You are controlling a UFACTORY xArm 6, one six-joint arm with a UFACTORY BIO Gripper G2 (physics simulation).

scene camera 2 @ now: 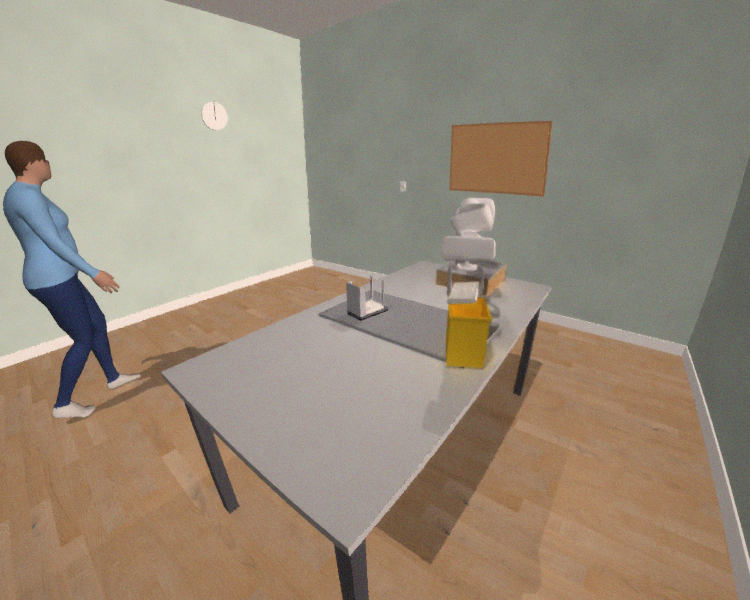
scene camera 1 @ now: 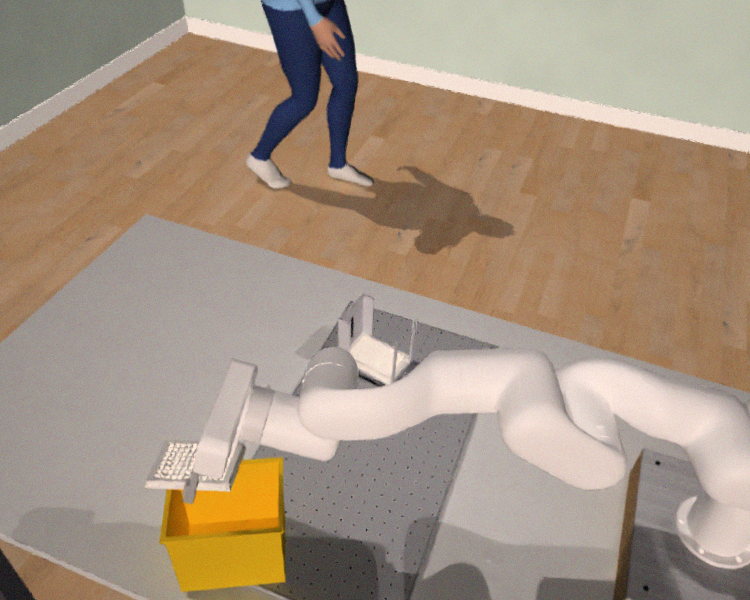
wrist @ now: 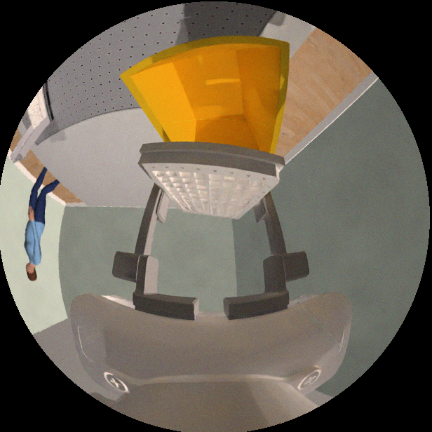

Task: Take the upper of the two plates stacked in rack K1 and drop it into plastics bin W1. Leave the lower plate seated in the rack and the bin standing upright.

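Frame: origin at the arm's base, x back, y right, z up, level; metres.
Where they show: end effector, tool point: (scene camera 2: 464,289); arm's base, origin of the base link: (scene camera 2: 467,267) (scene camera 1: 714,532).
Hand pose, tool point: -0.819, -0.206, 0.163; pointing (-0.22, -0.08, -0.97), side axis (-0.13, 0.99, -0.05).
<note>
Each offset is from my tool point to the centre of the thing, as dx, dy, dz. Level surfaces: height alone.
My gripper (scene camera 1: 211,478) (scene camera 2: 464,289) (wrist: 211,202) is shut on the upper plate @[-0.006, -0.001, -0.006] (scene camera 1: 175,462) (scene camera 2: 463,292) (wrist: 210,187), a pale multi-well plate, with one finger on each side. The plate is held above the yellow plastics bin W1 @[+0.036, -0.008, -0.158] (scene camera 1: 228,559) (scene camera 2: 467,340) (wrist: 215,85), near its rim; in scene camera 1 it overlaps the bin's back left part and extends past it. The bin stands upright with its top open. The lower plate @[+0.163, +0.473, -0.221] (scene camera 1: 378,357) (scene camera 2: 375,307) (wrist: 37,107) sits in rack K1 @[+0.172, +0.471, -0.174] (scene camera 1: 365,315) (scene camera 2: 355,299) (wrist: 31,139).
The rack stands on a dark perforated board @[dz -0.247] (scene camera 1: 369,481) (scene camera 2: 412,325) (wrist: 110,65) on the grey table @[dz -0.261] (scene camera 1: 125,312) (scene camera 2: 312,406). The arm (scene camera 1: 462,381) reaches over the board from its base block (scene camera 1: 663,538). A person (scene camera 1: 312,75) (scene camera 2: 43,237) (wrist: 34,230) stands beyond the table.
</note>
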